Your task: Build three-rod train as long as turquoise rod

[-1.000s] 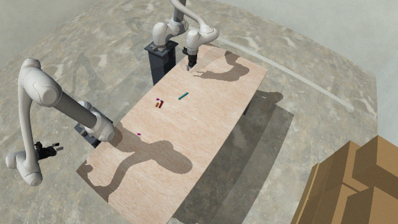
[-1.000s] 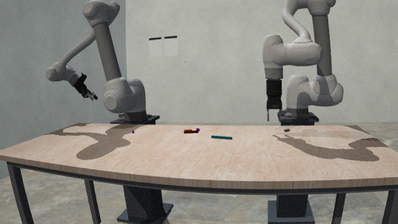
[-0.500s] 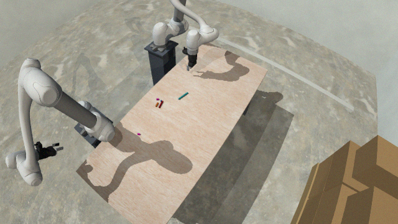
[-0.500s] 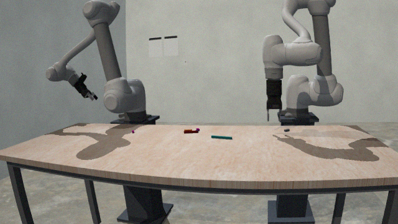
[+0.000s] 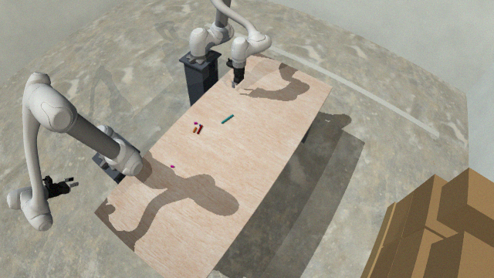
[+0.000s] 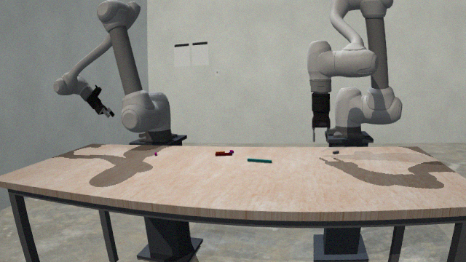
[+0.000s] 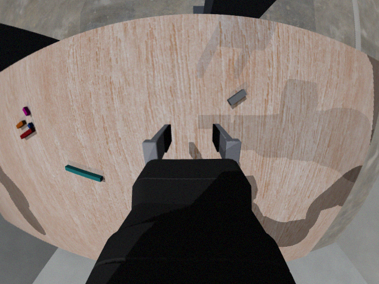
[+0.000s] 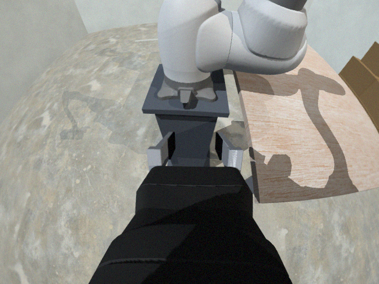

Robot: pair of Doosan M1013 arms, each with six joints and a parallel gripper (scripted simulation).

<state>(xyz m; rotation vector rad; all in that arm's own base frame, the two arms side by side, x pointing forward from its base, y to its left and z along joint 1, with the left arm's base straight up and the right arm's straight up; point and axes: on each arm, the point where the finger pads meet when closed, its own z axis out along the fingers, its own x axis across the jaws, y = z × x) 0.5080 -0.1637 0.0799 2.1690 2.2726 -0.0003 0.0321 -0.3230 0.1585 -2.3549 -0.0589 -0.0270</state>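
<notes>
Now: the red rod 42 cm to the right of my left hand, 7 cm below it and 5 cm behind it. Also, from my left hand: turquoise rod (26 cm to the right, 7 cm below, 7 cm ahead); then grey rod (8 cm to the left, 7 cm below, 3 cm behind); then blue rod (39 cm to the right, 7 cm below, 6 cm behind).
</notes>
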